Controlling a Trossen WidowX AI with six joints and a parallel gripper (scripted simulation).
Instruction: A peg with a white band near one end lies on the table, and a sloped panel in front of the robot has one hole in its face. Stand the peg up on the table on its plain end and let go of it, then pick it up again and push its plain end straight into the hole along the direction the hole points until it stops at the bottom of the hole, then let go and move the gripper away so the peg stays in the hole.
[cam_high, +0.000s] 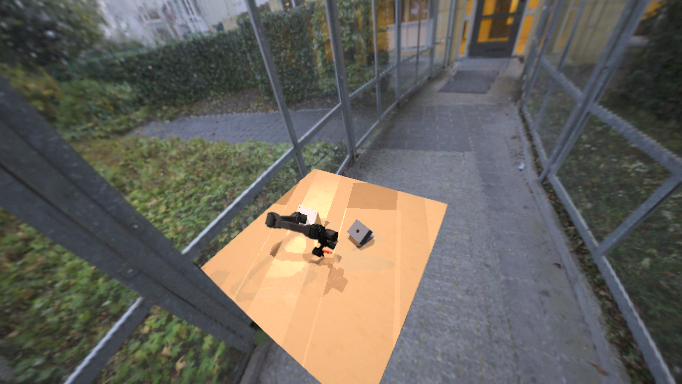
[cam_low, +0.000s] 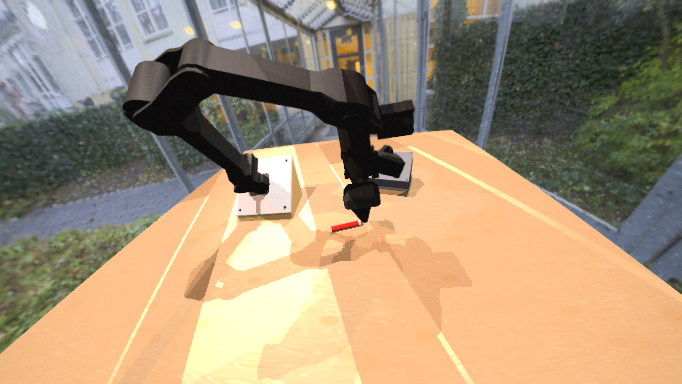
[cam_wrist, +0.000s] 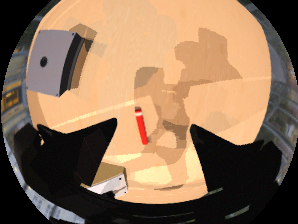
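My gripper tip is now 7 cm above the red peg, 3 cm past it and 2 cm to the right of it. Round my gripper tip: sloped panel 22 cm to the left, 11 cm ahead, 2 cm below.
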